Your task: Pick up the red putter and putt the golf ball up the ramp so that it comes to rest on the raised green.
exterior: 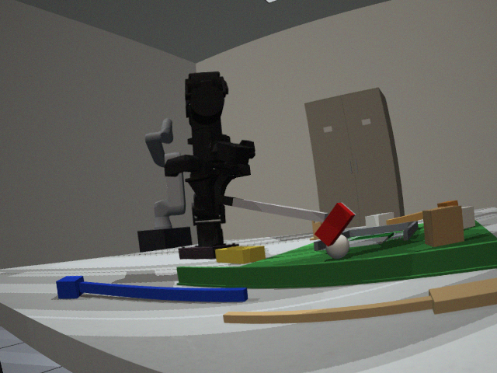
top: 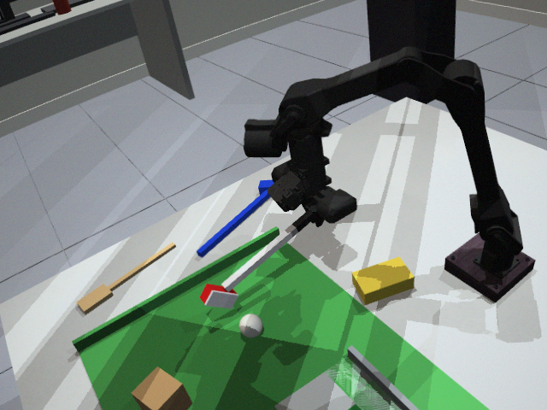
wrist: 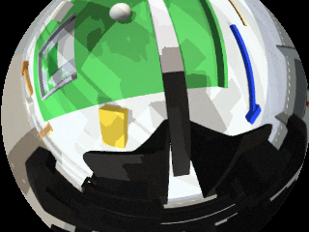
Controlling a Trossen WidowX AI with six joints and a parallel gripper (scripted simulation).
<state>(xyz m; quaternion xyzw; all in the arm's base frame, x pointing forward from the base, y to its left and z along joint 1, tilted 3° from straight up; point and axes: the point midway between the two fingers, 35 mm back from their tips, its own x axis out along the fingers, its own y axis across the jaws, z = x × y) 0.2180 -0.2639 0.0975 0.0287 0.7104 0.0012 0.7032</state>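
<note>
My gripper tip is 13 cm to the right of the yellow block, 9 cm above it and 4 cm past it. Round my gripper tip: red putter (12 cm ahead); then white golf ball (21 cm ahead, 8 cm below, 5 cm to the left); then blue putter (25 cm to the right, 9 cm below, 3 cm ahead).
</note>
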